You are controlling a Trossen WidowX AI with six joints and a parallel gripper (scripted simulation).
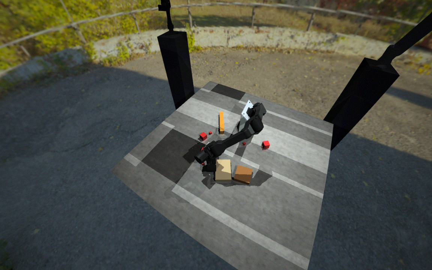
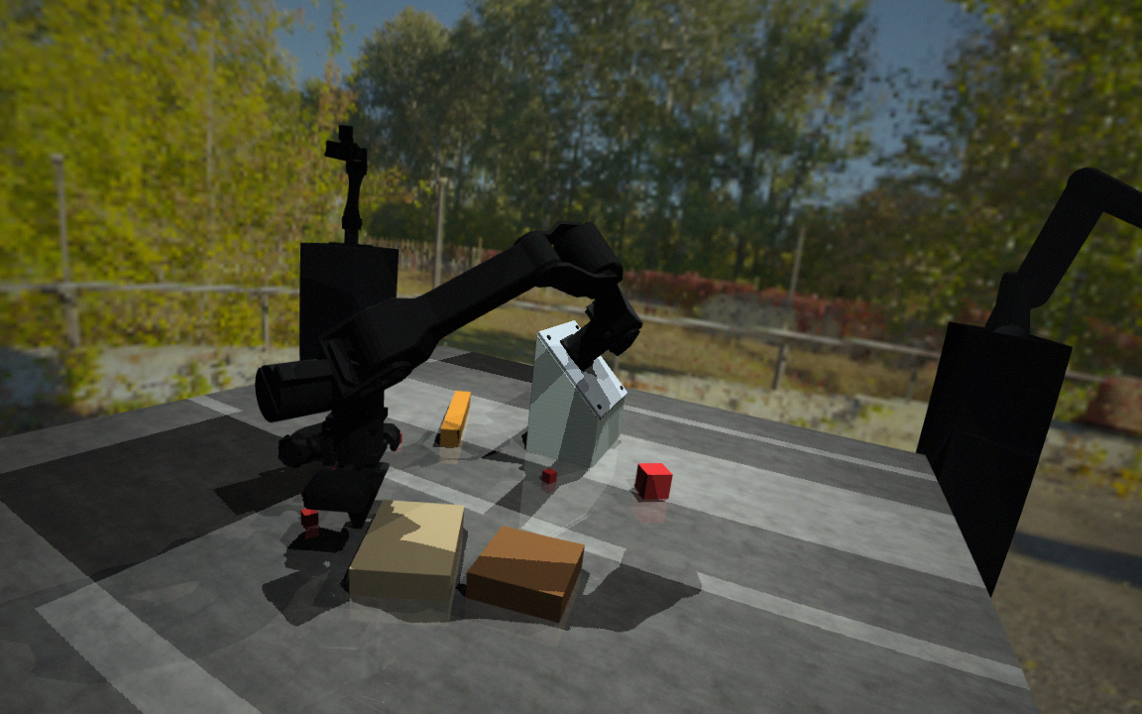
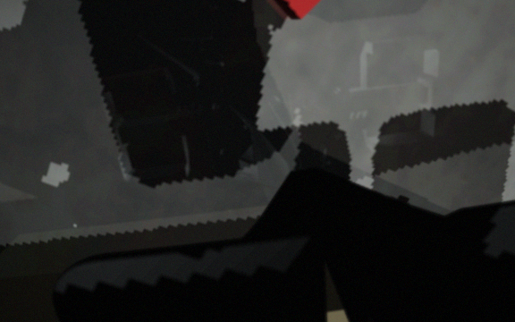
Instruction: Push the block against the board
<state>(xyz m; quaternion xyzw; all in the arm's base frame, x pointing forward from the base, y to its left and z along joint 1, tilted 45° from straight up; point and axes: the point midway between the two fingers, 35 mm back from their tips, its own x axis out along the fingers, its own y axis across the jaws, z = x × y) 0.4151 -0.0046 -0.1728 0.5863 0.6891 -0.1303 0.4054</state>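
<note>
My gripper tip is now 220 mm to the right of the brown square block and 10 mm below it. Round my gripper tip: orange bar: 380 mm behind, 80 mm to the right, 10 mm above; red rod: 110 mm to the right, 60 mm behind; tan board: 90 mm to the left, 20 mm ahead, 10 mm above.
</note>
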